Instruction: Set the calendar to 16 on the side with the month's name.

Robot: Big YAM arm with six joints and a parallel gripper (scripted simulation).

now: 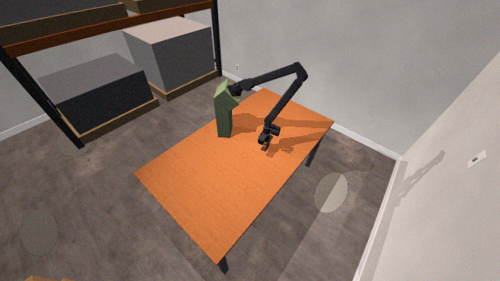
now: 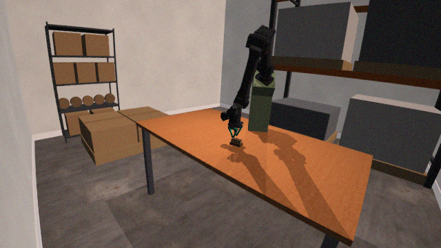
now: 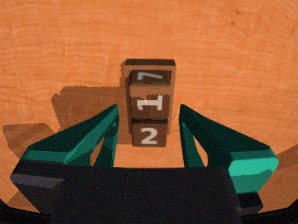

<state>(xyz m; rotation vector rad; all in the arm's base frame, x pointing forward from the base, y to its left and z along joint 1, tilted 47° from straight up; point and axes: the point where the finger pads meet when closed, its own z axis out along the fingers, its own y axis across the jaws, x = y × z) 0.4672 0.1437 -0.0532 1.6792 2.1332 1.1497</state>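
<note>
Now: hand 40 mm above the brown calendar cube. Also, from my hand: dark calendar tray 10 mm behind, 20 mm to the left, 50 mm below.
</note>
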